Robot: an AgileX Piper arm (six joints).
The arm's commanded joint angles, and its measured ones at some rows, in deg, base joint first. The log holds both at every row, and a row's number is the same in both.
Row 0, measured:
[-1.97 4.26 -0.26 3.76 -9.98 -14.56]
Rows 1 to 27, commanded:
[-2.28 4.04 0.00 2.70 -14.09 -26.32]
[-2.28 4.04 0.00 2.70 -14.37 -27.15]
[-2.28 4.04 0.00 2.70 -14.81 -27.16]
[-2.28 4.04 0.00 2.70 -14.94 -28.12]
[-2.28 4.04 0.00 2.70 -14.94 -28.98]
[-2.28 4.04 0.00 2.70 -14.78 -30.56]
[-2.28 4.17 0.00 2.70 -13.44 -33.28]
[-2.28 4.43 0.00 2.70 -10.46 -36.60]
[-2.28 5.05 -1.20 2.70 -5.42 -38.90]
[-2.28 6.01 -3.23 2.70 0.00 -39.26]
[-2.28 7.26 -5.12 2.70 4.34 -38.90]
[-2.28 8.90 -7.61 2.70 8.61 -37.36]
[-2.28 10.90 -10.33 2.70 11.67 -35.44]
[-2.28 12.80 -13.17 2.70 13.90 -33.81]
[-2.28 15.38 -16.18 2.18 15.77 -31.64]
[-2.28 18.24 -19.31 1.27 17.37 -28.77]
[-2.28 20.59 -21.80 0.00 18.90 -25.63]
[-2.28 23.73 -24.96 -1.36 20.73 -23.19]
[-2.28 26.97 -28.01 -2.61 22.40 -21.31]
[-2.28 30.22 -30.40 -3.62 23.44 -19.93]
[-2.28 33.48 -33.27 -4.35 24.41 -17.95]
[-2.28 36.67 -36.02 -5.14 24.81 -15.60]
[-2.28 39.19 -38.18 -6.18 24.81 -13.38]
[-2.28 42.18 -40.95 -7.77 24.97 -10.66]
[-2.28 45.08 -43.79 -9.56 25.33 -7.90]
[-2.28 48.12 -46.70 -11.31 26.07 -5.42]
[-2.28 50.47 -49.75 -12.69 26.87 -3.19]
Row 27, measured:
[-1.97 41.06 -40.62 -6.71 24.50 -12.24]
